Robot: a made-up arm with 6 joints.
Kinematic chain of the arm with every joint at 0, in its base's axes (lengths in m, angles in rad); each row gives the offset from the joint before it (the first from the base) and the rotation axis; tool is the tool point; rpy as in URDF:
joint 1: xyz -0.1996 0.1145 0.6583 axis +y
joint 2: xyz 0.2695 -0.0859 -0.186 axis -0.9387 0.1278 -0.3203
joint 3: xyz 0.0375 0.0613 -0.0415 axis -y
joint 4: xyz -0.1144 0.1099 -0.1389 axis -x
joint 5: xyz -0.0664 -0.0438 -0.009 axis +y
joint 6: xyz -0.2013 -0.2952 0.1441 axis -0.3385 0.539 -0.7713
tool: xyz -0.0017 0.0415 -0.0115 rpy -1.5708 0 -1.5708
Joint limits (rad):
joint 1: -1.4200..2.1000
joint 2: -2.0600..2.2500
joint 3: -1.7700..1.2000
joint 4: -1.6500..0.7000
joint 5: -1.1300..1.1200
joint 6: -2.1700..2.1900
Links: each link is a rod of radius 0.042 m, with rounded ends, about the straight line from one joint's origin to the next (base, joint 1, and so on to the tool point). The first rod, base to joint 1, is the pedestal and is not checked.
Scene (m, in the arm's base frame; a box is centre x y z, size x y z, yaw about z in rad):
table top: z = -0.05
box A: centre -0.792 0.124 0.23 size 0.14 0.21 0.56 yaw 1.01
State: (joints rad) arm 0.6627 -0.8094 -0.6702 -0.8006 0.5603 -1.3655
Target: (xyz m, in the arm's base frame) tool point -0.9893 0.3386 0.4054
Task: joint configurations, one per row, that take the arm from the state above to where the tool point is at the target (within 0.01 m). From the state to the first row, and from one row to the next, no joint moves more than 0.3 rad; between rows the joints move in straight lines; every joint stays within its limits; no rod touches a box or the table.
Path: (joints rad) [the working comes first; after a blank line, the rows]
Joints at the target: 1.6138 -0.4087 0.6764 -1.6500 0.0426 -1.6038
Straight joint move there: touches box A.

1: 0.7013 -1.0598 -0.3880 -0.9629 0.5115 -1.3292
2: 0.7400 -1.3103 -0.1057 -1.1251 0.4627 -1.2929
3: 1.0360 -1.1127 -0.0510 -1.2910 0.3200 -1.3743
4: 1.3320 -0.9152 0.0037 -1.4568 0.1773 -1.4557
5: 1.4259 -0.7463 0.2279 -1.5212 0.1324 -1.5050
6: 1.5199 -0.5775 0.4522 -1.5856 0.0875 -1.5544
7: 1.6138 -0.4087 0.6764 -1.6500 0.0426 -1.6038

